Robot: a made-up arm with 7 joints.
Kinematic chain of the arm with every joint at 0, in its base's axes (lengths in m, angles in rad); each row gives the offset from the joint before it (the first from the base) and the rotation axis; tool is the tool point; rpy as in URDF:
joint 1: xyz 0 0 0.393 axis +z
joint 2: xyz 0 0 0 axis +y
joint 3: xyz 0 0 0.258 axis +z
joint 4: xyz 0.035 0 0 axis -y
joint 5: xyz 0.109 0 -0.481 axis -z
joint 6: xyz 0 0 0 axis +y
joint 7: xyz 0.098 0 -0.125 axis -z
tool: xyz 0 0 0 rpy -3.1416 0 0
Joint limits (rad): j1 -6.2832..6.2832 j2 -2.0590..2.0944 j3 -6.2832..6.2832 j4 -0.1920..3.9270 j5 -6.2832..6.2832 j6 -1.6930..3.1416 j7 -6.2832..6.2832
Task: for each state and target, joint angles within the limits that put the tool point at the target. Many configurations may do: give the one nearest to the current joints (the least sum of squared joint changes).
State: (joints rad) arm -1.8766 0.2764 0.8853 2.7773 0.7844 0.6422 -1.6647
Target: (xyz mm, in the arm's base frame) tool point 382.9 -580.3 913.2
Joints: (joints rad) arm -1.6070 0.4703 0.9507 2.2256 0.7696 0.8076 -1.6647
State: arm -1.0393 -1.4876 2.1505 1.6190 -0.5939 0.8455 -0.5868
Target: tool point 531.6 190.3 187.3
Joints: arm -1.1998 -1.5507 1.9764 1.0254 -0.5681 1.0746 -0.5868
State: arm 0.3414 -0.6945 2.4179 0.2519 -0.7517 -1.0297 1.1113
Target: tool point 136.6 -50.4 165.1
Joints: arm 0.3075 -1.1383 2.7781 -0.1920 -1.1752 -1.2069 1.1113
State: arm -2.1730 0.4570 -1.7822 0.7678 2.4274 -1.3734 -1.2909
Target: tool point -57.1 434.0 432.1
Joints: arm -2.3828 0.1865 -1.9252 0.9530 2.2737 -0.9713 -1.2909
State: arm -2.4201 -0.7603 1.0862 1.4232 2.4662 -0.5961 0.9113
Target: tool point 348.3 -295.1 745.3
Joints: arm -2.2028 -0.9335 1.1582 1.4551 2.4938 -0.7311 0.9113
